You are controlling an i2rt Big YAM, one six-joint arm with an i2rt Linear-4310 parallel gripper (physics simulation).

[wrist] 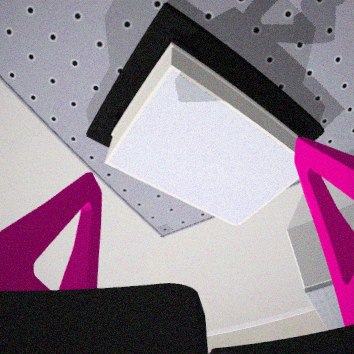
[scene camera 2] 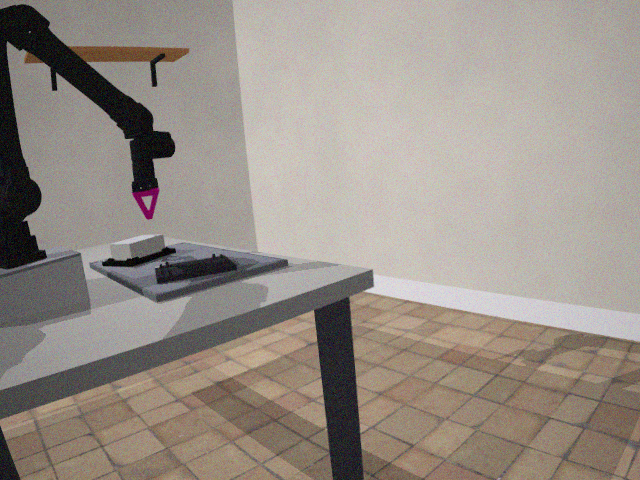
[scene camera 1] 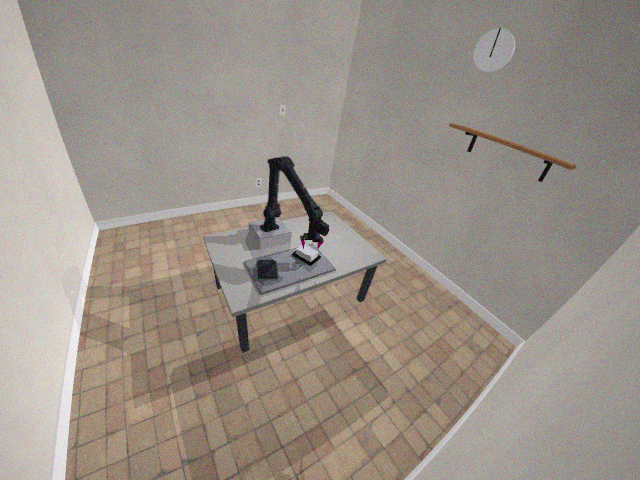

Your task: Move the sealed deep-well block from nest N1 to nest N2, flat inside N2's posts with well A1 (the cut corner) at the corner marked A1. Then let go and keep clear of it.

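Places are measured from the arm's base along level axes (x right, y back, z down), in millimetres.
Where they show: gripper, between the fingertips: [wrist: 193, 165] [scene camera 2: 149, 217] [scene camera 1: 310, 248]; arm's base, origin of its link: [scene camera 2: 20, 262] [scene camera 1: 269, 227].
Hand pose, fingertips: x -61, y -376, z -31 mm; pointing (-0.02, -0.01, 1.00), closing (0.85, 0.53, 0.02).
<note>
Things, the pixels of their centre, and the offset from my fingertips. Level surfaces: height alone.
- sealed deep-well block, middle of its body: [wrist: 209, 146] [scene camera 2: 137, 246] [scene camera 1: 306, 252] dx -16, dy +41, dz +72 mm
- black nest N1, middle of its body: [wrist: 207, 128] [scene camera 2: 139, 255] [scene camera 1: 306, 255] dx -15, dy +41, dz +96 mm
- grey perforated plate, middle of its body: [scene camera 2: 173, 264] [scene camera 1: 290, 265] dx +132, dy +33, dz +111 mm
- table, height of its surface: dz +117 mm
The sealed deep-well block [scene camera 1: 308, 251] [scene camera 2: 138, 247] [wrist: 200, 145] is a white box with a pale flat top. It sits in the black nest N1 [scene camera 1: 303, 259] [scene camera 2: 170, 251] [wrist: 230, 70]. The other nest, N2 [scene camera 1: 267, 269] [scene camera 2: 196, 268], is dark with short posts and holds no block; it does not show in the wrist view. My gripper [scene camera 1: 311, 246] [scene camera 2: 149, 217] [wrist: 193, 165] has magenta fingers, is open and empty, and hangs above the block, pointing down. In the wrist view the block looks turned relative to the fingers. The cut corner and the A1 mark cannot be made out.
Both nests stand on a grey perforated plate [scene camera 1: 286, 279] [scene camera 2: 258, 261] [wrist: 50, 75] on the table [scene camera 1: 351, 248] [scene camera 2: 129, 320]. The arm stands on a grey box [scene camera 1: 273, 238] [scene camera 2: 46, 289] [wrist: 312, 255] behind the plate. A wooden shelf [scene camera 1: 511, 145] [scene camera 2: 129, 53] is on the wall.
</note>
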